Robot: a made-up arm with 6 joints.
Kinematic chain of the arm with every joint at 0, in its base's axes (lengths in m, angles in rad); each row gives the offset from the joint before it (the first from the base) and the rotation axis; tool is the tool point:
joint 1: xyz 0 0 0.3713 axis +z
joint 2: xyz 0 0 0 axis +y
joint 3: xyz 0 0 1.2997 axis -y
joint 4: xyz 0 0 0 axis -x
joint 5: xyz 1.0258 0 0 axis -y
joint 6: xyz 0 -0.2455 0 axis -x
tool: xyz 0 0 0
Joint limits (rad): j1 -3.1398..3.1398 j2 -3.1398..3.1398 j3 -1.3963..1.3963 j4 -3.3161..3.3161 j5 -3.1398..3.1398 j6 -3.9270..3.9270
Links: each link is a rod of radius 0.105 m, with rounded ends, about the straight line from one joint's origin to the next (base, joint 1, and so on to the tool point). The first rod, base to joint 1, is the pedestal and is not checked.
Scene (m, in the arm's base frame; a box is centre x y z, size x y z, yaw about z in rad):
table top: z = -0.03
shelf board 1: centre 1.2 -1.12 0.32 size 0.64 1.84 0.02 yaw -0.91
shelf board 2: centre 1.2 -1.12 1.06 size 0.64 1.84 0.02 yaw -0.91
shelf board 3: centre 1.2 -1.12 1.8 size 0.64 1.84 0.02 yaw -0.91
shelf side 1: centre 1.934 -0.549 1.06 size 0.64 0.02 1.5 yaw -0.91
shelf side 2: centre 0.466 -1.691 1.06 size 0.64 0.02 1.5 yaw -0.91
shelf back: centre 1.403 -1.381 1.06 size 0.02 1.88 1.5 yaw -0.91
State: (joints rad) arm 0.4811 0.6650 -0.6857 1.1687 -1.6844 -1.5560
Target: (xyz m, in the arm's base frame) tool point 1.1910 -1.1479 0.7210
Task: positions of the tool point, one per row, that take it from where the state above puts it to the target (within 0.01 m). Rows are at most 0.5 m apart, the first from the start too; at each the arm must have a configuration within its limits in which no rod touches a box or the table.
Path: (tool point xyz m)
1: 1.3553 0.1529 0.4953
2: 1.4462 -0.2634 0.5601
3: 1.3948 -0.7143 0.6356
4: 1.1910 -1.1479 0.7210

